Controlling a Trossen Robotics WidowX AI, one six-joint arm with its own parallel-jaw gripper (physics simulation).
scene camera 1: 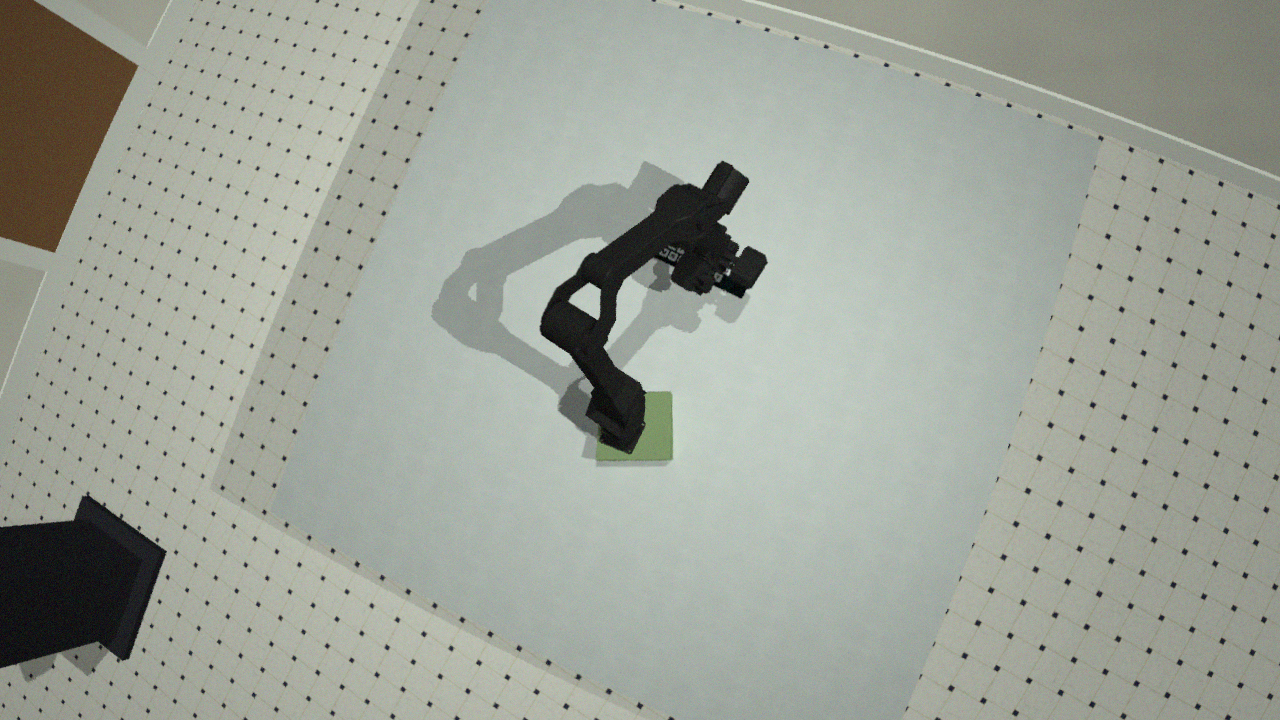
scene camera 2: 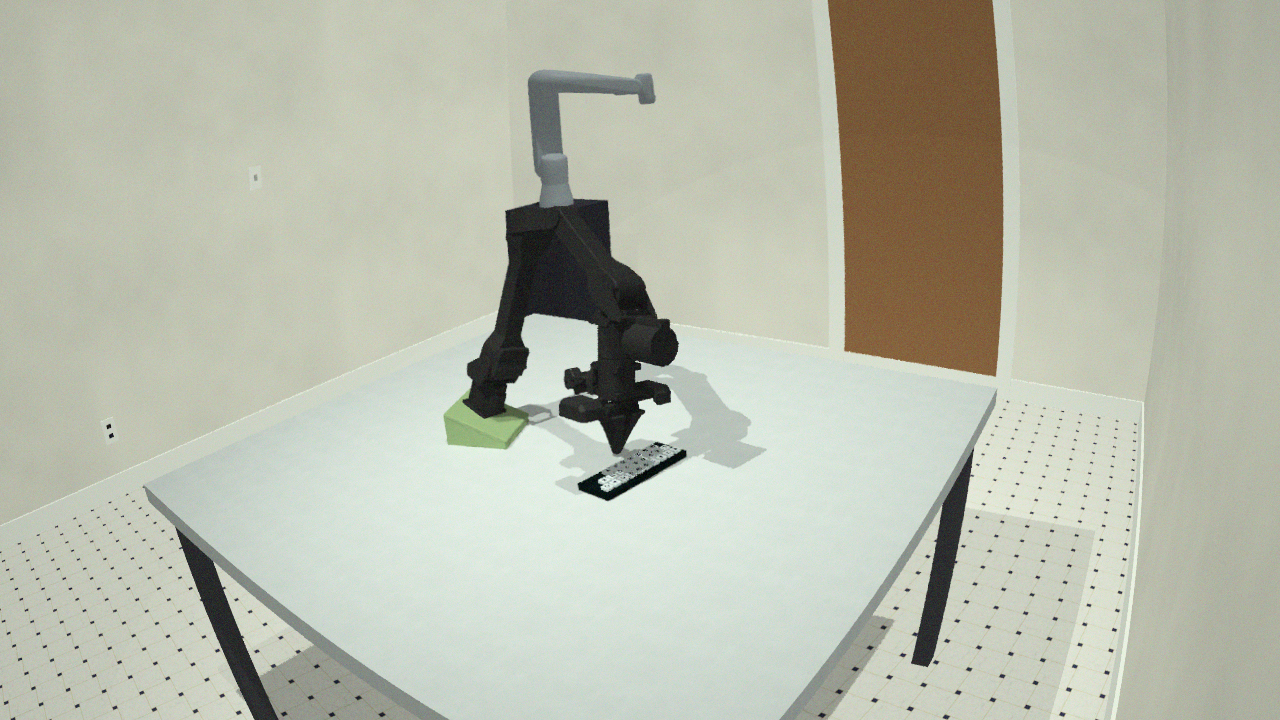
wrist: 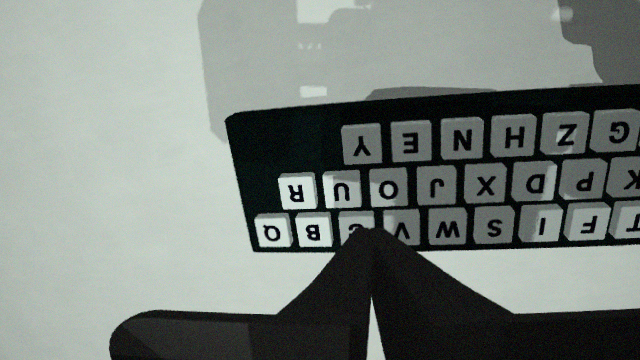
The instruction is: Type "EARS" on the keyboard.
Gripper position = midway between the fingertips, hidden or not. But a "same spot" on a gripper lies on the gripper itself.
My gripper shows in scene camera 1, in scene camera 2 and in the wrist view point(368, 241). One and the same spot on my gripper: point(scene camera 2: 617, 421) is point(scene camera 1: 733, 241).
